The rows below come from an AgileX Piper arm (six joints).
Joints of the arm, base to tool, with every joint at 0 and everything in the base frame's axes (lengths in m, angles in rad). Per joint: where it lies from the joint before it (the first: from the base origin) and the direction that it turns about. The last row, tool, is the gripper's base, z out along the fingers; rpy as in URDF.
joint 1: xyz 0 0 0.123 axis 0 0 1
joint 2: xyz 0 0 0 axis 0 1 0
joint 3: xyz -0.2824 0 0.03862 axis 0 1 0
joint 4: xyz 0.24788 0 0.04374 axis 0.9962 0 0.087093
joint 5: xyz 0 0 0 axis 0 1 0
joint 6: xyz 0.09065 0 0.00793 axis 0.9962 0 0.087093
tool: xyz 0 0 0 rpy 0 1.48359 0
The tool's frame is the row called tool.
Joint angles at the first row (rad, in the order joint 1, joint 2, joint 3, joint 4, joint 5, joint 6):
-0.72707, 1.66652, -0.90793, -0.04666, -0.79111, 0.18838
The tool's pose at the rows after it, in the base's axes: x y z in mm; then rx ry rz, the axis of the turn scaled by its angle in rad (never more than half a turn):
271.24 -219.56 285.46 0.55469 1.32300 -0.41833
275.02 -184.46 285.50 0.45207 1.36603 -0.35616
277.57 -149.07 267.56 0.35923 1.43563 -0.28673
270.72 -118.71 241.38 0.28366 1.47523 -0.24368
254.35 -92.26 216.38 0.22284 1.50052 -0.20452
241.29 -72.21 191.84 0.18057 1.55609 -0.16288
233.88 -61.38 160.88 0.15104 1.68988 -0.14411
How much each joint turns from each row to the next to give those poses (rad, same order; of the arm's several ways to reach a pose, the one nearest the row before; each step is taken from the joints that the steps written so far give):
0.03625, -0.07294, 0.04351, -0.00904, -0.00107, 0.00000
0.07958, -0.05976, 0.06650, -0.04884, -0.00111, -0.00115
0.08981, -0.02313, 0.09292, -0.03108, -0.02766, -0.01625
0.07637, 0.00098, 0.12291, 0.00540, -0.09927, -0.04554
0.06035, 0.00100, 0.13662, 0.00332, -0.12090, -0.03500
0.05344, 0.02971, 0.10278, 0.00224, -0.08102, -0.02336
0.03230, 0.07646, 0.06193, 0.00001, -0.00720, -0.03484

